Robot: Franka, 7 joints.
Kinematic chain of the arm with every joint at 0, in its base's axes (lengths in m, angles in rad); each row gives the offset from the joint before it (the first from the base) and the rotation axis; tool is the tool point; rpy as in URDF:
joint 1: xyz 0 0 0.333 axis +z
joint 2: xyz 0 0 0 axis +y
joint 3: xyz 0 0 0.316 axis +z
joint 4: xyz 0.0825 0 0 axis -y
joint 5: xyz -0.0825 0 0.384 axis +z
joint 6: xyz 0 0 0 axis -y
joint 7: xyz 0.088 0 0 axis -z
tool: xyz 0 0 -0.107 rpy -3.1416 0 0
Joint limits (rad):
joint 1: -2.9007..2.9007
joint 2: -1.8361..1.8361
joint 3: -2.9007..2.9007
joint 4: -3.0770..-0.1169
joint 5: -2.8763..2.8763
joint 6: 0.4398..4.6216
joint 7: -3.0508..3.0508
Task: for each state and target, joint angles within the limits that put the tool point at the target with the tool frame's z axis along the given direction. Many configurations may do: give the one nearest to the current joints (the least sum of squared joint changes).
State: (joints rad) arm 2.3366 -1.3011 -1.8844 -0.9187 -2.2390 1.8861 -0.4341
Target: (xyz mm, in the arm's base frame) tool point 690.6 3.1 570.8 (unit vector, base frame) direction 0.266 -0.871 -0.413
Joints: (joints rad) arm 2.4078 -0.8428 -1.6643 -1.3574 -1.9869 1.2500 -0.4341
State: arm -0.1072 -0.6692 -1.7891 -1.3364 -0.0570 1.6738 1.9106
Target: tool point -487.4 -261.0 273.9 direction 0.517 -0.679 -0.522
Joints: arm -0.7057 -0.7307 -1.9535 -2.1043 0.3900 2.1387 1.9106
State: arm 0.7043 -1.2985 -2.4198 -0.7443 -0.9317 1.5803 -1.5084
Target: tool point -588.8 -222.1 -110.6 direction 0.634 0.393 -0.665
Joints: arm 0.1867 -1.7704 -2.5495 -0.5408 -0.7470 1.3575 -1.5084
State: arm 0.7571 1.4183 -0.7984 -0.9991 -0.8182 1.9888 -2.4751
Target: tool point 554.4 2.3 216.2 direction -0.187 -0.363 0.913
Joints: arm 1.1772 1.6066 -1.1556 -1.8243 -0.9957 1.2974 -2.4751
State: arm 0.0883 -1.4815 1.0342 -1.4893 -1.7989 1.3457 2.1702
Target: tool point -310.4 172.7 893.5 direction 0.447 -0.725 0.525
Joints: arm 0.4060 -1.2771 0.7587 -1.6394 -1.5911 1.3791 2.1702
